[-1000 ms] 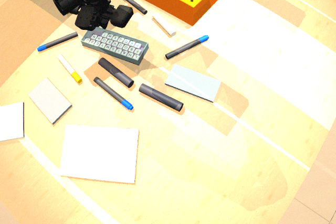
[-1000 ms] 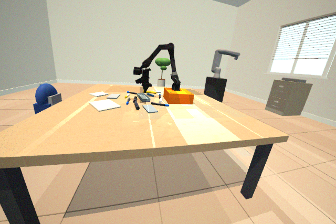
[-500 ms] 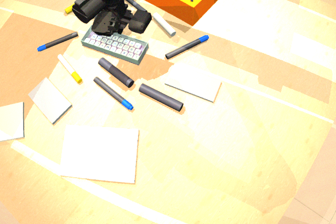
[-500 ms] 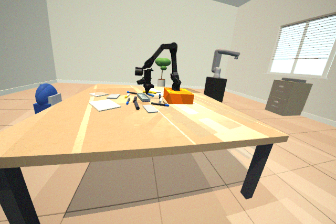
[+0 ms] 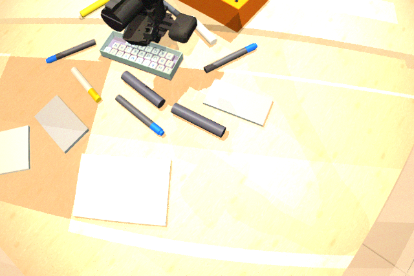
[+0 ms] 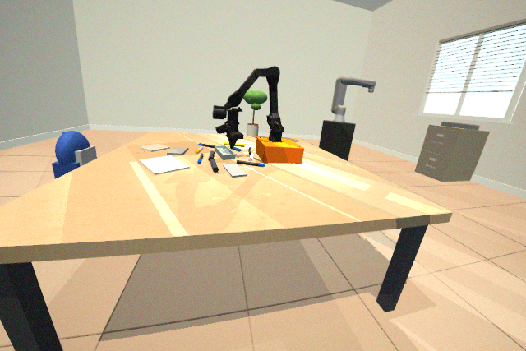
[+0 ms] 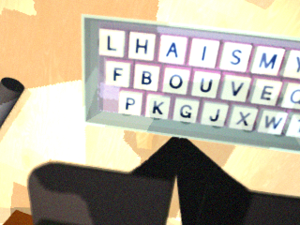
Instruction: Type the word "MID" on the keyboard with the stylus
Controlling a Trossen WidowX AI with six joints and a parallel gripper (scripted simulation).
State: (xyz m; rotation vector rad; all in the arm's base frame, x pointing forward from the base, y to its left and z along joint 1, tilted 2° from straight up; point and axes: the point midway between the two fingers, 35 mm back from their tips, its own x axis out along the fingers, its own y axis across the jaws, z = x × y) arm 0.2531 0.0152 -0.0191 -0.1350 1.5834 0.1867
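Now: gripper tip 30 mm past the blue stylus, 160 mm to the left of it and 30 mm above it. From my gripper tip the other things lie so: yellow pen: 50 mm behind, 250 mm to the right, 30 mm below; yellow-tipped pen: 170 mm ahead, 80 mm to the right, 30 mm below.
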